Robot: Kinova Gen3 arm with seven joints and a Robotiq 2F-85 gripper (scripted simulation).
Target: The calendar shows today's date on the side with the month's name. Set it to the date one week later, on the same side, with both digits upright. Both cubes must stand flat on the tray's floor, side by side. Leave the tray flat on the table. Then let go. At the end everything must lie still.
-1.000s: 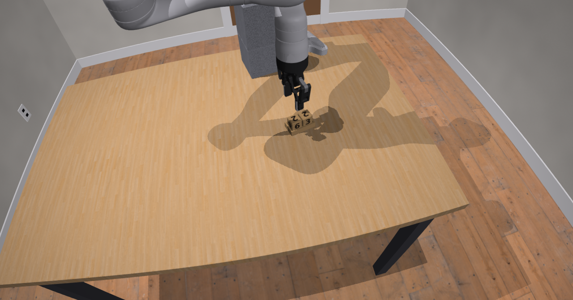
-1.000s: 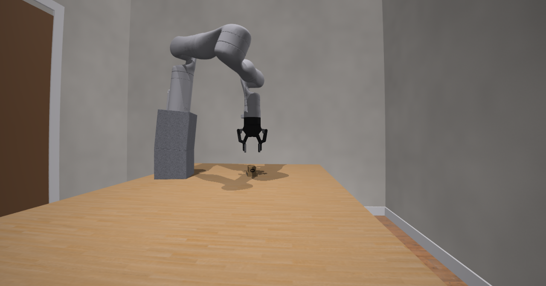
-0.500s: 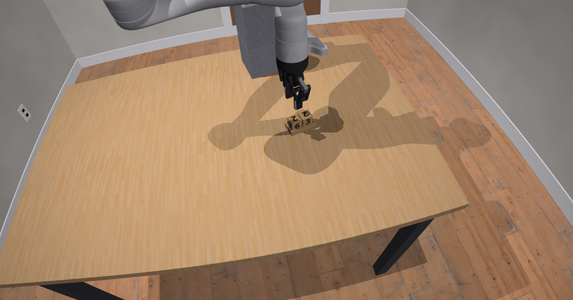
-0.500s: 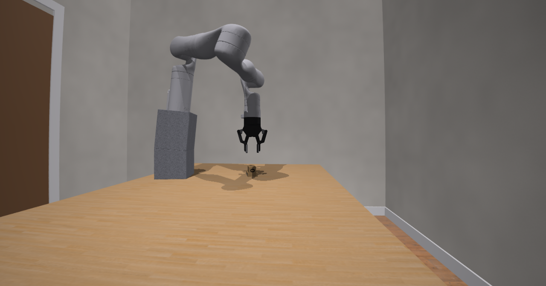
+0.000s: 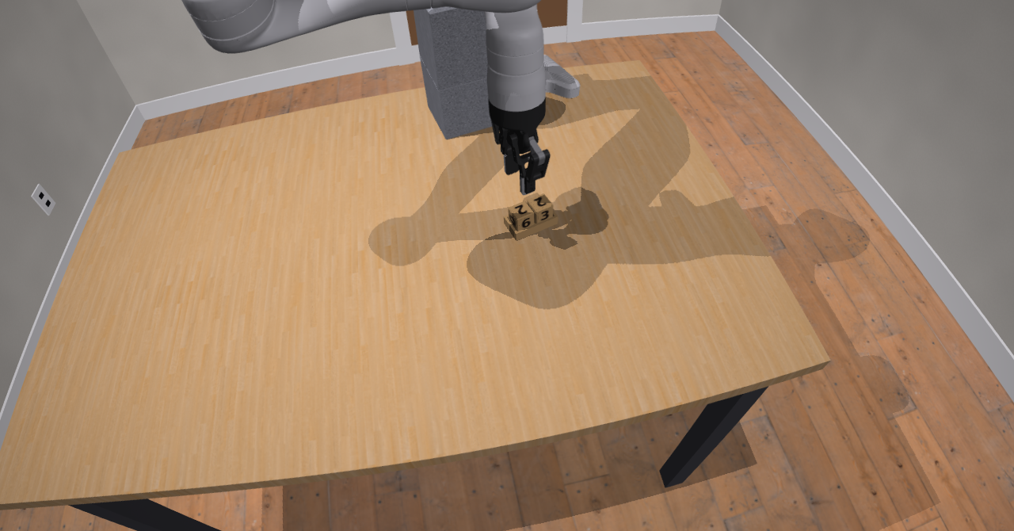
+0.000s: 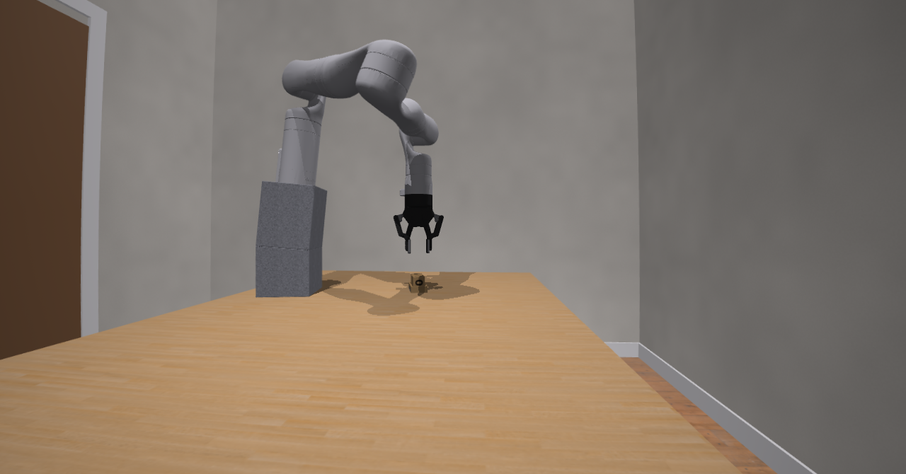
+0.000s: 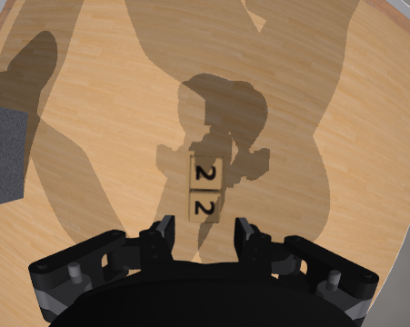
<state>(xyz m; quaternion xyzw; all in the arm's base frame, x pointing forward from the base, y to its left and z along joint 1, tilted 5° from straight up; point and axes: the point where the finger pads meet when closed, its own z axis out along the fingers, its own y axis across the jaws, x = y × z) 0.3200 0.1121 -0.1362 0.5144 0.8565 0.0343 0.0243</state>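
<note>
Right now the wooden tray is 10 mm behind my hand, 20 mm to the left of it and 110 mm below it.
</note>
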